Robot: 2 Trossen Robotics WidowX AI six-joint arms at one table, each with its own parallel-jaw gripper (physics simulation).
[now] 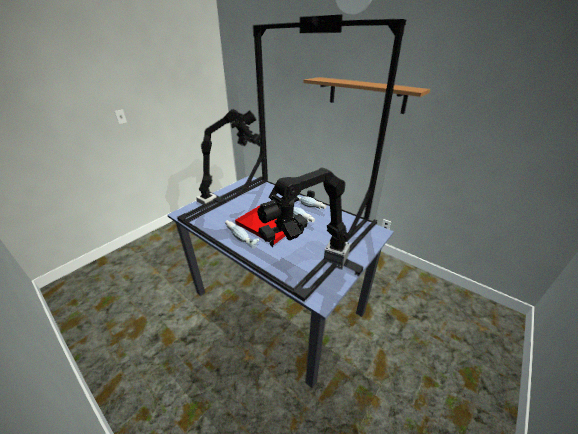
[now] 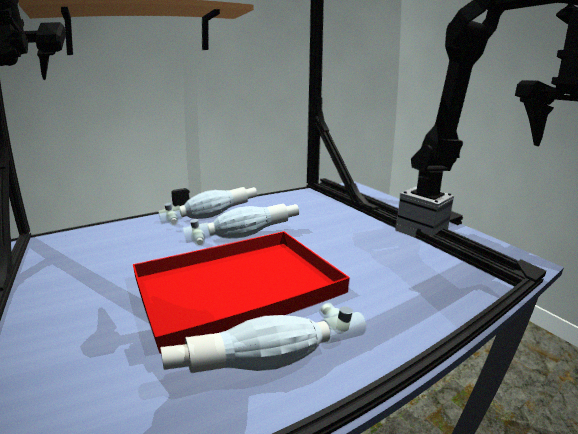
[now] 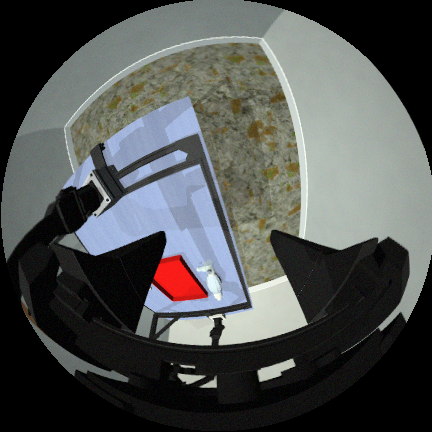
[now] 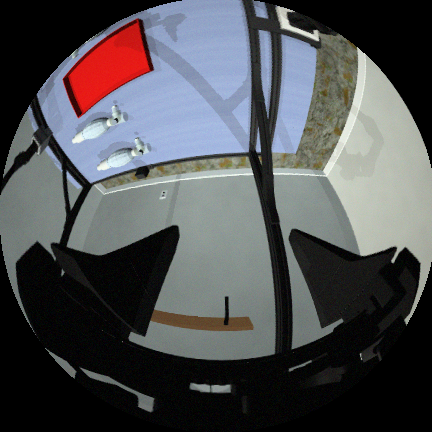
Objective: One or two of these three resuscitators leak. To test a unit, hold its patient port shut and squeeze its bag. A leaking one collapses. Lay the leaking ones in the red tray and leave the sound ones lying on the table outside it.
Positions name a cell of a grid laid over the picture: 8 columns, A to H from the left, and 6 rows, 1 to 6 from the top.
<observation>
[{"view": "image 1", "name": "my left gripper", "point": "D4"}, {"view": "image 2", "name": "my left gripper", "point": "H3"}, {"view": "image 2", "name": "my right gripper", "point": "A2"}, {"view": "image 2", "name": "red tray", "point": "C5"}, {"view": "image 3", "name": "my left gripper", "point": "E4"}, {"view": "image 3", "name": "red tray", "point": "D4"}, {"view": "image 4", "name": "my right gripper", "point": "E4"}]
</observation>
